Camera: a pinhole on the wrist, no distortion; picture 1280 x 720 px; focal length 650.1 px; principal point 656.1 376.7 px. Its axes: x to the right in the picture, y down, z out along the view. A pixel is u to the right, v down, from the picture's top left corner.
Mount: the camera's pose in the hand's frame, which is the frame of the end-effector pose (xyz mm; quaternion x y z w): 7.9 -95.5 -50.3 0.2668 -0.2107 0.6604 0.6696
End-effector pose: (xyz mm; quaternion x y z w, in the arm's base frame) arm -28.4 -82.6 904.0 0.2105 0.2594 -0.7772 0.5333
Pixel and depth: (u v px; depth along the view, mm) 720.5 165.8 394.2
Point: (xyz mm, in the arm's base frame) -392.9 -275.8 1068.5
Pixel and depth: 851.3 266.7 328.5
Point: -285.7 -243.6 1092.5
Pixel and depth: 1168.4 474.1 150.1
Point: -129.5 -142.5 1031.7
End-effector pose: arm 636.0 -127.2 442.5 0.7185 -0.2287 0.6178 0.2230
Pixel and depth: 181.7 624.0 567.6
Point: 1192.8 418.0 212.0
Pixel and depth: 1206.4 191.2 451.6
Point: 1127.8 -388.0 547.8
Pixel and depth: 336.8 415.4 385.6
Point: 1031.4 183.2 411.2
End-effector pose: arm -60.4 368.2 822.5 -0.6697 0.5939 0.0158 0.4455
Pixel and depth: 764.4 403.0 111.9
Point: 90.8 372.7 875.1
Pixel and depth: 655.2 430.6 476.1
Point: 425.1 521.8 860.2
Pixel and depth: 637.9 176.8 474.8
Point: 472.3 362.6 776.7
